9 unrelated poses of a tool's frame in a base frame.
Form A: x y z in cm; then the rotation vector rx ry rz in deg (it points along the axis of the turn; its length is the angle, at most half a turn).
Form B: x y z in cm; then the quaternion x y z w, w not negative. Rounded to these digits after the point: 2 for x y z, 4 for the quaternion.
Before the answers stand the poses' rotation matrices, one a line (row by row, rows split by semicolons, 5 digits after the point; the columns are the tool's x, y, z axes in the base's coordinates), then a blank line. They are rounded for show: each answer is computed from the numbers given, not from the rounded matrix.
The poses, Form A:
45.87, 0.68, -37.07, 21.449, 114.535, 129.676
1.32, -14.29, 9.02, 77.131, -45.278, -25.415
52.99, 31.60, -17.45, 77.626, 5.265, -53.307
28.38, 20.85, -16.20, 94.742, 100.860, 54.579
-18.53, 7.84, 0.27, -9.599, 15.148, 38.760
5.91, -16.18, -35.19, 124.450, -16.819, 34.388
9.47, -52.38, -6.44, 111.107, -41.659, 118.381
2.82, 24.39, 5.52, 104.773, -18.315, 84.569
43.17, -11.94, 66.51, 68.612, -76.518, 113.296
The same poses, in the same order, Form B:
-0.96492 0.08789 0.24738; 0.23463 -0.13402 0.96280; 0.11778 0.98707 0.10870
0.67194 -0.15199 -0.72484; -0.69793 0.19748 -0.68840; 0.24777 0.96845 0.02662
0.65316 0.61301 -0.44453; -0.51420 -0.07187 -0.85465; -0.55586 0.78680 0.26827
-0.10249 0.61072 0.78518; 0.99137 -0.00217 0.13109; 0.08177 0.79184 -0.60523
0.74822 -0.63670 0.18648; 0.59442 0.76819 0.23781; -0.29466 -0.06708 0.95324
0.85776 -0.40487 0.31673; -0.00145 -0.61806 -0.78613; 0.51404 0.67385 -0.53074
-0.10814 -0.47717 0.87213; -0.17417 -0.85461 -0.48918; 0.97876 -0.20480 0.00931
0.30338 -0.61176 0.73056; 0.25469 -0.68674 -0.68083; 0.91820 0.39262 -0.05254
-0.51034 -0.76088 0.40078; -0.08759 -0.41762 -0.90439; 0.85550 -0.49665 0.14648

45.87, 0.68, -37.07, 0.1229, 0.6562, 0.7429, 0.0494
1.32, -14.29, 9.02, 0.6016, -0.3532, -0.1982, 0.6885
52.99, 31.60, -17.45, 0.6035, 0.0409, -0.4144, 0.6800
28.38, 20.85, -16.20, 0.6134, 0.6530, 0.3534, 0.2693
-18.53, 7.84, 0.27, -0.0818, 0.1292, 0.3305, 0.9313
5.91, -16.18, -35.19, 0.8670, -0.1172, 0.2396, 0.4210
9.47, -52.38, -6.44, 0.6590, -0.2471, 0.7022, 0.1079
2.82, 24.39, 5.52, 0.7146, -0.1249, 0.5768, 0.3755
43.17, -11.94, 66.51, 0.4361, -0.4864, 0.7201, 0.2337

